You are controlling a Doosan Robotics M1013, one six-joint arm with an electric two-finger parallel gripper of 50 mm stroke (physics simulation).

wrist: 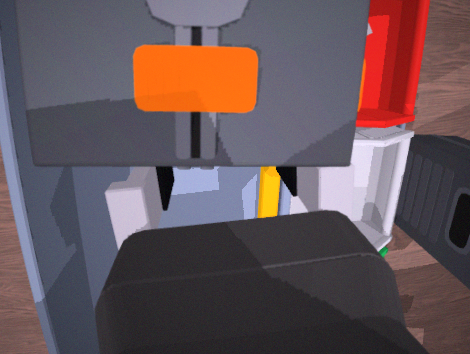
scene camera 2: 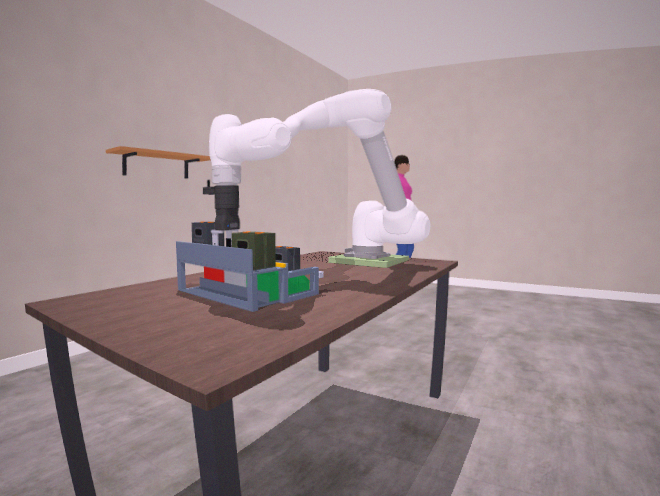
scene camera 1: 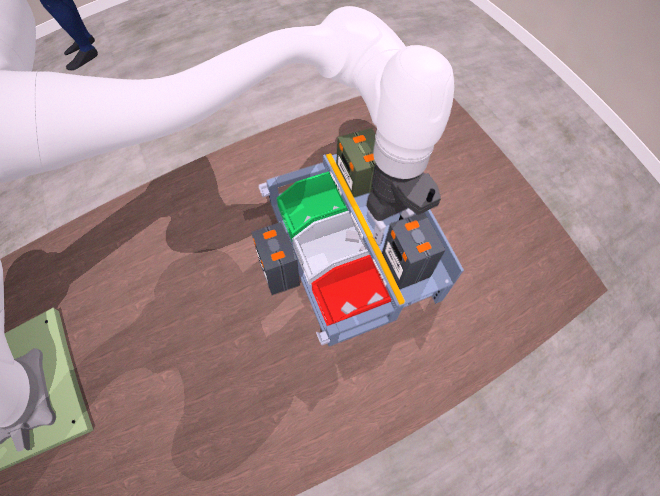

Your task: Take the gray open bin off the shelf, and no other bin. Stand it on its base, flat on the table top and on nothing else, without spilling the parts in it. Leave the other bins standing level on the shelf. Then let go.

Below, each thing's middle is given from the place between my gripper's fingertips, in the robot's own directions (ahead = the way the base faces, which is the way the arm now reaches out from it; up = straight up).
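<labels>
Counting from my hand, I find the yellow bar (wrist: 269, 178) 3 cm below it, 3 cm behind it and 6 cm to the left of it. The green bin (scene camera 1: 315, 196) is 9 cm below my hand, and it is also 8 cm behind and 17 cm to the left. With the gray open bin (scene camera 1: 321, 246) I get 9 cm below my hand, 9 cm behind and 6 cm to the left, whereas the red bin (scene camera 1: 356, 282) is 9 cm below my hand, 9 cm behind it and 5 cm to the right.
</labels>
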